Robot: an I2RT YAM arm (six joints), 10 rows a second.
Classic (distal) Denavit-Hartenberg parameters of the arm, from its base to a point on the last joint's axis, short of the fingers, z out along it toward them. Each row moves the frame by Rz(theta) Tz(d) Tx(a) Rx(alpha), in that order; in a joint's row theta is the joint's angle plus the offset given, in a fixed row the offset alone. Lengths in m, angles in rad.
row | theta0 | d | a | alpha
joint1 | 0 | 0.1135 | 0.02 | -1.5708
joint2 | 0 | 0 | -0.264 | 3.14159
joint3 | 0.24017 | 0 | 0.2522 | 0
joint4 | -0.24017 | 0 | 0.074 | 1.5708
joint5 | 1.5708 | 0 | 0 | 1.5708
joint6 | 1.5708 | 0.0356 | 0 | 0
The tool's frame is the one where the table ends.
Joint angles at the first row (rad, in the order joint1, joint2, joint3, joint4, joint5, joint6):
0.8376, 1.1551, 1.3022, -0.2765, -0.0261, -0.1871
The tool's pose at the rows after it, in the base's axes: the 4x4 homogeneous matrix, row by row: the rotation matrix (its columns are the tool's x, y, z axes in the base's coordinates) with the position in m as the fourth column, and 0 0 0 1 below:
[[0.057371 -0.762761 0.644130 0.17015], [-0.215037 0.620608 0.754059 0.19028], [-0.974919 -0.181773 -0.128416 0.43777], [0 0 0 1]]
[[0.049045 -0.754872 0.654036 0.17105], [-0.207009 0.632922 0.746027 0.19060], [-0.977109 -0.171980 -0.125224 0.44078], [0 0 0 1]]
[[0.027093 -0.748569 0.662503 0.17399], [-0.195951 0.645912 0.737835 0.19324], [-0.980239 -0.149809 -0.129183 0.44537], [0 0 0 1]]
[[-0.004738 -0.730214 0.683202 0.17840], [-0.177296 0.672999 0.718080 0.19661], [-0.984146 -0.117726 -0.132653 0.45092], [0 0 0 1]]
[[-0.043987 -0.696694 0.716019 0.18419], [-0.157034 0.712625 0.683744 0.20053], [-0.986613 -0.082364 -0.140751 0.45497], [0 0 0 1]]
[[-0.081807 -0.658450 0.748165 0.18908], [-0.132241 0.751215 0.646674 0.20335], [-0.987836 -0.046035 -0.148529 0.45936], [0 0 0 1]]
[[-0.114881 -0.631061 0.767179 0.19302], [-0.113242 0.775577 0.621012 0.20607], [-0.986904 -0.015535 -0.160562 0.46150], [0 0 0 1]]
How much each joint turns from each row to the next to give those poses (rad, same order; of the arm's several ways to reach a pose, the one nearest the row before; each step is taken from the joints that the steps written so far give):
-0.0001, 0.0011, 0.0074, -0.0057, 0.0000, -0.0006
0.0000, 0.0067, 0.0151, -0.0052, 0.0127, 0.0118
0.0000, 0.0214, 0.0336, -0.0162, 0.0118, 0.0240
0.0000, 0.0283, 0.0423, -0.0175, 0.0286, 0.0365
0.0001, 0.0320, 0.0413, -0.0178, 0.0475, 0.0427
-0.0001, 0.0283, 0.0415, -0.0218, 0.0489, 0.0448
0.0000, 0.0233, 0.0312, -0.0209, 0.0316, 0.0376

